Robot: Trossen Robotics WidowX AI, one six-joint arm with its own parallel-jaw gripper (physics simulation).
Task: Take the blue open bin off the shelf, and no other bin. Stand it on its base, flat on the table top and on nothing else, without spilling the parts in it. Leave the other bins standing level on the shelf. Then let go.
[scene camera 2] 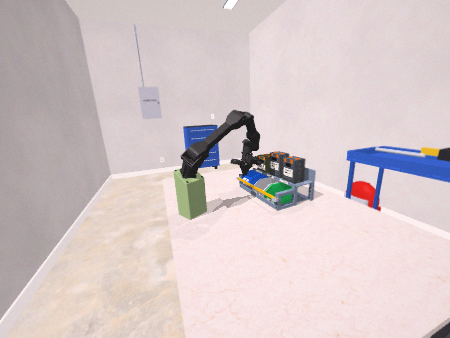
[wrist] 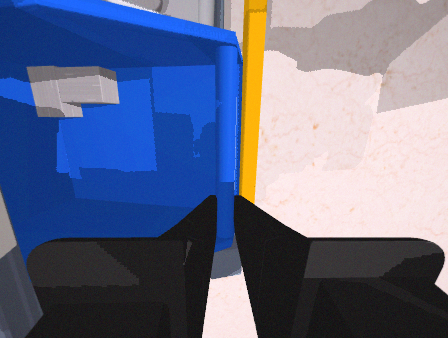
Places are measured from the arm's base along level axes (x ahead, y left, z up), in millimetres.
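Pixels of known places: gripper, fingertip midpoint: (scene camera 2: 244, 176) (wrist: 224, 202); arm's base at its link origin: (scene camera 2: 188, 173).
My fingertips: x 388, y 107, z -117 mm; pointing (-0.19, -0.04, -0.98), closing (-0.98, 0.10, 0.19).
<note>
For each thing: its middle in the pictures, then the offset to it from my fingertips. "*": a spot on its surface instead. Level surfaces: height alone.
- blue open bin at the middle of its body: (wrist: 105, 150) (scene camera 2: 255, 178) dx +59, dy -35, dz -15 mm
- shelf at a spot on its surface: (scene camera 2: 311, 176) * dx +188, dy -330, dz +43 mm
- grey bin at the middle of its body: (scene camera 2: 267, 187) dx +52, dy -149, dz -39 mm
- green bin at the middle of its body: (scene camera 2: 280, 193) dx +46, dy -257, dz -39 mm
- pale table top at its surface level: dz -82 mm
The blue open bin (scene camera 2: 253, 176) (wrist: 115, 145) is at the far end of the shelf (scene camera 2: 311, 176). Grey blocks (wrist: 75, 90) lie inside it, close together toward the upper left in the wrist view. My gripper (scene camera 2: 244, 172) (wrist: 224, 202) is shut on the bin's front rim, one finger inside and one outside. The shelf's yellow front rail (scene camera 2: 260, 189) (wrist: 254, 100) runs close along the outside of that rim. Whether the bin's base touches the shelf is hidden. The grey bin (scene camera 2: 268, 184) (wrist: 192, 10) and the green bin (scene camera 2: 280, 190) stand beside it on the shelf.
Dark boxes with orange marks (scene camera 2: 293, 169) (scene camera 2: 276, 162) stand on the raised back level of the shelf. The pale table top (scene camera 2: 300, 260) (wrist: 320, 150) extends in front of the shelf. The arm's green pedestal (scene camera 2: 190, 197) stands at the table's left edge.
</note>
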